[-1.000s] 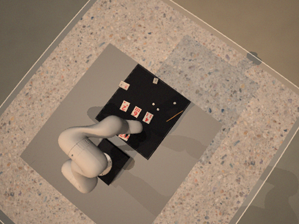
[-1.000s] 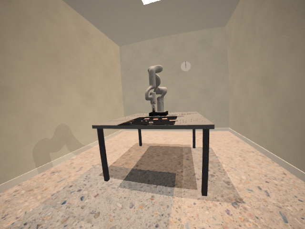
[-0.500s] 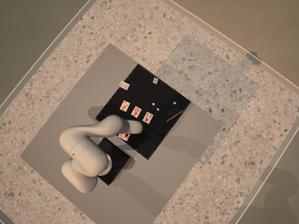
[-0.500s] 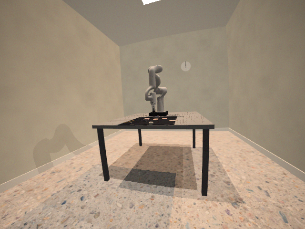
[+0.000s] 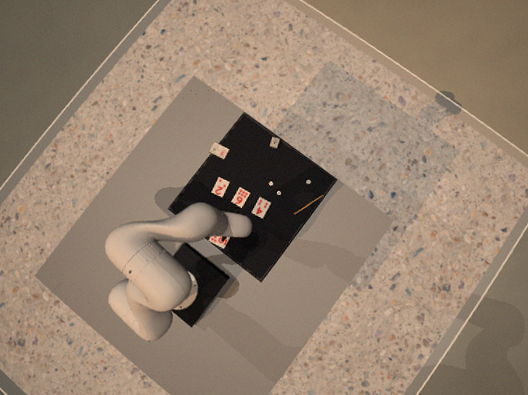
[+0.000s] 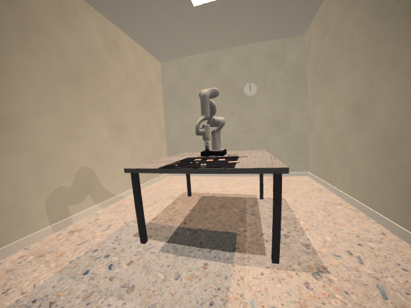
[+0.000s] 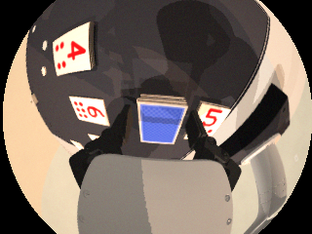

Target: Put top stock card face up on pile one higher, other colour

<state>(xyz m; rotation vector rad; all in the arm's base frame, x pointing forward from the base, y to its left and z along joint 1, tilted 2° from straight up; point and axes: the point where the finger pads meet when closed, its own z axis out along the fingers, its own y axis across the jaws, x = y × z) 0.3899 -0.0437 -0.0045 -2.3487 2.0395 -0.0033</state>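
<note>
Now: hand 90 mm past the red 5 card, 20 mm to the right of it and 30 mm above it. The rest, counted from my hand: black card cloth: 180 mm ahead, 10 mm to the left, 50 mm below; thin wooden stick: 290 mm ahead, 260 mm to the right, 40 mm below; small block: 470 mm ahead, 50 mm to the left, 20 mm below.
</note>
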